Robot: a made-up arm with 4 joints.
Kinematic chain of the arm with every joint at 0, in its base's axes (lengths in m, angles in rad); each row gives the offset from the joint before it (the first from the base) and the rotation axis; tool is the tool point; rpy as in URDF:
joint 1: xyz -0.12 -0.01 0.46 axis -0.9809 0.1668 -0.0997
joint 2: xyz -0.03 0 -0.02 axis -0.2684 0.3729 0.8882
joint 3: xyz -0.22 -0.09 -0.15 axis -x
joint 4: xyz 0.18 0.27 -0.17 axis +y
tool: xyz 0 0.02 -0.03 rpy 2.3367 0.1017 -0.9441
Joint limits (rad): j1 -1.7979..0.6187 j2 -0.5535..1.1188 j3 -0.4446..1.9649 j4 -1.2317..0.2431
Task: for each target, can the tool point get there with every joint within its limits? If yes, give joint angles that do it. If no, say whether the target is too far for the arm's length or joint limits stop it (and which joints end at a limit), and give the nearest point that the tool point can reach.
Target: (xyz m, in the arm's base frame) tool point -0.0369 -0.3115 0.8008
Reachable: no: joint limits stop it (at a limit: joint 1, joint 2, joint 3, joint 4) | nearest point -0.0741 0.0846 0.7505 | short by 0.401 m
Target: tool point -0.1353 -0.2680 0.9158
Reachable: no: joint limits stop it (at a limit: joint 1, joint 2, joint 3, joint 4) | nearest point -0.0741 0.0846 0.7505 | short by 0.394 m
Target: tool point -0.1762 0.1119 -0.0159
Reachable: yes | joints -0.2106 0.1274 0.6028 -0.9448
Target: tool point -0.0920 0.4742 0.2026
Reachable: yes | joints -1.5597 -0.0337 1.4143 -0.0118
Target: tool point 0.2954 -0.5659 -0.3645
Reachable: no: too far | nearest point 0.0500 -0.2842 0.0391 | short by 0.550 m
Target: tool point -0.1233 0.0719 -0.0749
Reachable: yes | joints -0.5281 -0.3748 1.4656 -0.9358
